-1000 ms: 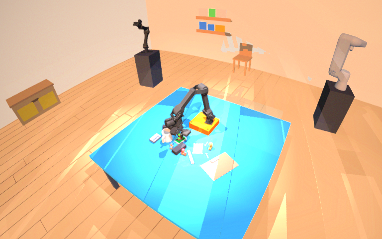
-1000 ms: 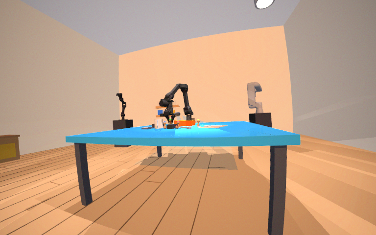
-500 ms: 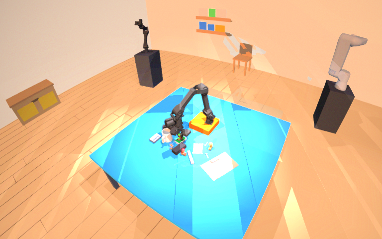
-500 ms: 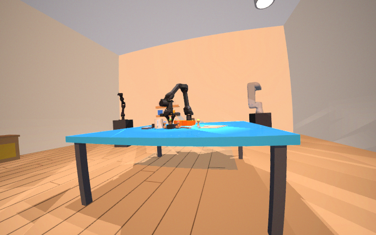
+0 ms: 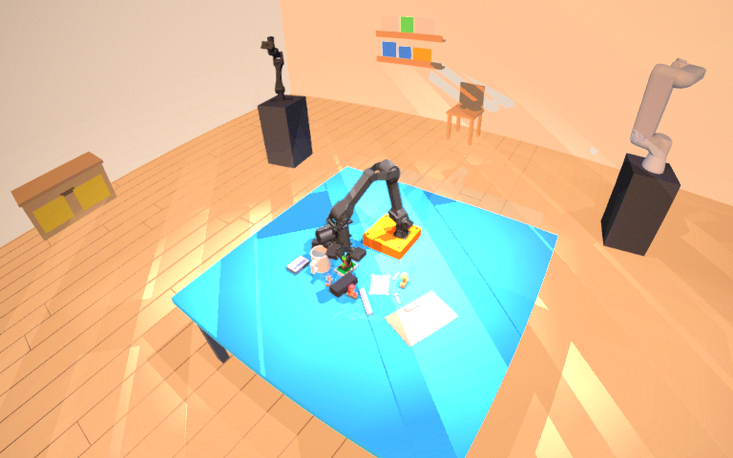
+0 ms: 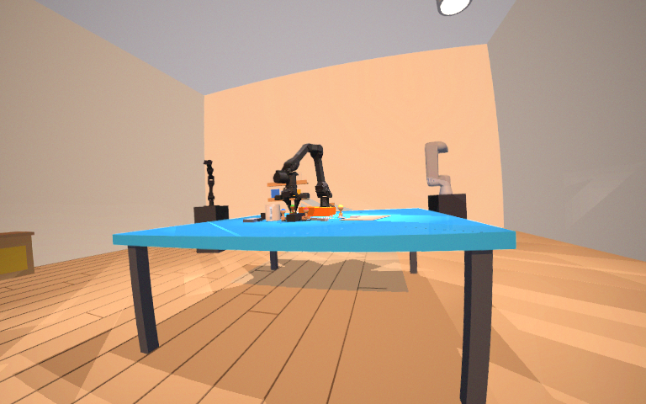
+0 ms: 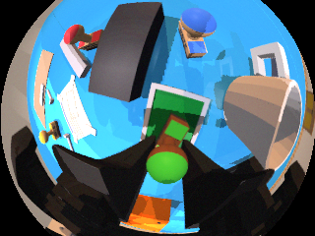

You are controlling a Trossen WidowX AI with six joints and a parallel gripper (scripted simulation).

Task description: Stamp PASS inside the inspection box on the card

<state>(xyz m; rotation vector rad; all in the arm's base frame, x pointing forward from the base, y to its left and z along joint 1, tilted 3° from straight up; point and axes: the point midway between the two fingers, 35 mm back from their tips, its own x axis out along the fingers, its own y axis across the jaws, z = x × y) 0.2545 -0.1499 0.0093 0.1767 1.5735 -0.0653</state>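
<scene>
Now: the green ink pad 30 mm below my gripper tip. The rest, counted from my gripper tip: green-knobbed stamp right at my gripper tip; then white mug 40 mm ahead, 100 mm to the right; then dark block 100 mm ahead, 40 mm to the left, 20 mm below.
</scene>
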